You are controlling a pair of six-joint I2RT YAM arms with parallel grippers.
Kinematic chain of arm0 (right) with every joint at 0, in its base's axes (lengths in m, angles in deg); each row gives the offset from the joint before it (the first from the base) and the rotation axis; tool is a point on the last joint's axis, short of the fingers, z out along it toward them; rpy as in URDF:
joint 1: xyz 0 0 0.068 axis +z
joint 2: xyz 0.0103 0.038 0.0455 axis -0.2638 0.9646 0
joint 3: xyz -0.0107 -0.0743 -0.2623 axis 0.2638 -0.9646 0
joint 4: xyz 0.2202 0.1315 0.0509 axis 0.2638 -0.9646 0
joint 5: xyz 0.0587 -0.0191 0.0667 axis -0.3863 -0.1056 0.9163
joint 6: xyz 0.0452 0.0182 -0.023 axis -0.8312 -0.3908 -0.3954
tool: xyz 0 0 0 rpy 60.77 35.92 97.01
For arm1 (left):
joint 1: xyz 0 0 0.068 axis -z
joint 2: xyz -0.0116 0.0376 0.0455 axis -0.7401 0.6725 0
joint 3: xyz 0.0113 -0.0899 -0.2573 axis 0.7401 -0.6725 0
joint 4: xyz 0.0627 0.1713 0.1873 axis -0.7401 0.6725 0
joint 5: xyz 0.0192 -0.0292 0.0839 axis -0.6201 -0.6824 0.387
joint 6: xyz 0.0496 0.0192 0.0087 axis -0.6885 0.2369 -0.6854
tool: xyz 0 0 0 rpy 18.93 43.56 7.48
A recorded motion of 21 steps. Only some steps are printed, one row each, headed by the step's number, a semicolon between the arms.
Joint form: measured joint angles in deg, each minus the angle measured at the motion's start. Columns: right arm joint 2, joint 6, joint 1, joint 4, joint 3, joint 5; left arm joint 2, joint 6, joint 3, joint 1, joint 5, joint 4.
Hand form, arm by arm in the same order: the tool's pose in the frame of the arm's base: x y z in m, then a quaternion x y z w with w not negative. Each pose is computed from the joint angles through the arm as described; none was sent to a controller.
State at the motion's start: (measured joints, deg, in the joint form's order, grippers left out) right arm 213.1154 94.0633 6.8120 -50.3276 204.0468 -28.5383; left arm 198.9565 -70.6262 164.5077 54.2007 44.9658 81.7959
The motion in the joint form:
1: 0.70 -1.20 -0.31 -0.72 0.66 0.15; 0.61 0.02 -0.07 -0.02 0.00 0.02
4: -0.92 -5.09 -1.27 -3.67 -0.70 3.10; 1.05 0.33 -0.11 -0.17 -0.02 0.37
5: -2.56 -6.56 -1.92 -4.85 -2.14 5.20; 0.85 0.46 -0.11 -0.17 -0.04 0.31
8: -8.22 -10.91 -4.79 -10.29 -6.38 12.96; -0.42 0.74 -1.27 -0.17 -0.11 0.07
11: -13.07 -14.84 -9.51 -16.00 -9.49 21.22; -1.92 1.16 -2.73 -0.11 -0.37 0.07
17: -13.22 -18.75 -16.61 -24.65 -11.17 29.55; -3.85 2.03 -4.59 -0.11 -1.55 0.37
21: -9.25 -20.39 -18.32 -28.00 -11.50 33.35; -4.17 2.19 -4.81 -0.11 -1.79 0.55
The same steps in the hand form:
1: 0.4958 0.1856 0.2619 -0.37782 0.79892 -0.21303 0.41664; 0.4757 -0.0518 0.3086 0.29703 0.89031 0.09875 0.33071
4: 0.4903 0.1758 0.2634 -0.36287 0.81965 -0.17891 0.40558; 0.4768 -0.0507 0.3045 0.29448 0.89376 0.09673 0.32423
5: 0.4853 0.1690 0.2673 -0.35807 0.82748 -0.15940 0.40207; 0.4762 -0.0507 0.3061 0.29322 0.89337 0.09664 0.32646
8: 0.4665 0.1412 0.2820 -0.34078 0.85468 -0.09117 0.38090; 0.4716 -0.0502 0.3101 0.29084 0.89306 0.09586 0.32964
11: 0.4505 0.1017 0.2950 -0.30602 0.88260 -0.02420 0.35606; 0.4657 -0.0502 0.3139 0.28874 0.89367 0.09247 0.33082
17: 0.4433 0.0489 0.2775 -0.24351 0.92733 0.04707 0.28024; 0.4575 -0.0500 0.3182 0.28559 0.89555 0.08012 0.33167
21: 0.4482 0.0382 0.2435 -0.21996 0.94614 0.08914 0.22020; 0.4560 -0.0500 0.3192 0.28511 0.89598 0.07760 0.33154

